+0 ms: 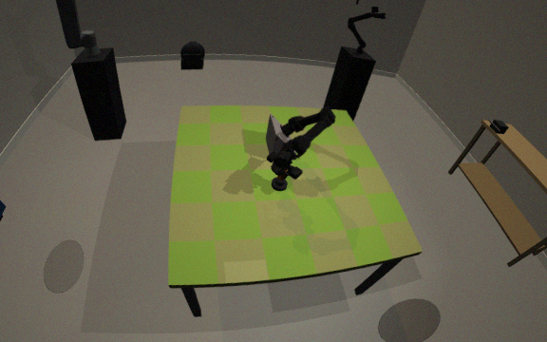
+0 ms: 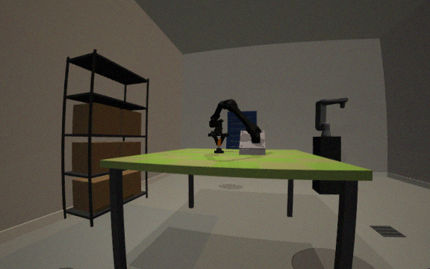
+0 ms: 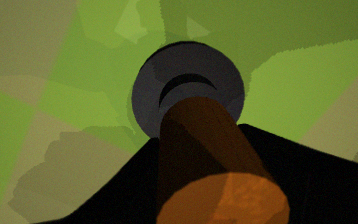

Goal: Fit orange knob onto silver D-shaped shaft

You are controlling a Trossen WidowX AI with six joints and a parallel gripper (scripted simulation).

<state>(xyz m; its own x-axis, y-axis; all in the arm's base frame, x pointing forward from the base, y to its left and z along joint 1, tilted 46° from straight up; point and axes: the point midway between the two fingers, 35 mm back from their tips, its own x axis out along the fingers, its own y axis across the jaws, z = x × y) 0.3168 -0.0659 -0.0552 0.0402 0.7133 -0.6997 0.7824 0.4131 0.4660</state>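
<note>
Now: gripper tip 3 cm below the orange knob. Round my gripper tip: round pedestal: 4 cm below.
</note>
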